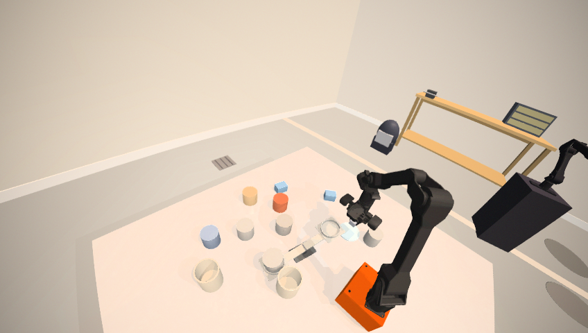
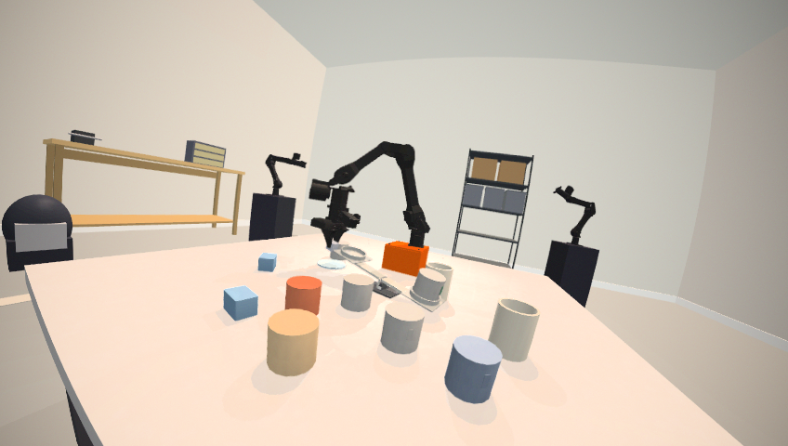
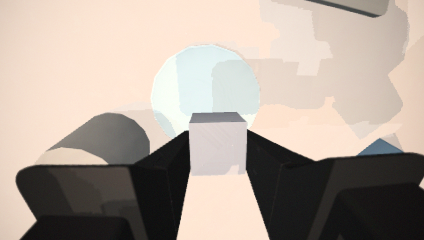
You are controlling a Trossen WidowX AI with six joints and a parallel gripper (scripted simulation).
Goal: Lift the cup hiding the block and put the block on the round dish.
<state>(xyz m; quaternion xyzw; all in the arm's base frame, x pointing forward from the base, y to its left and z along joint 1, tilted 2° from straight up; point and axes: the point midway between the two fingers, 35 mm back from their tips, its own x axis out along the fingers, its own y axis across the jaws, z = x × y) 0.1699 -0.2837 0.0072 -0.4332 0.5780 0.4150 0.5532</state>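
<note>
My gripper tip is now 6 cm above the round white dish. The rest, counted from my gripper tip: tan cup: 45 cm ahead, 15 cm to the left, 3 cm below; balance beam: 13 cm ahead, 22 cm to the left, 3 cm below; red cup: 33 cm ahead, 7 cm to the left, 3 cm below.
</note>
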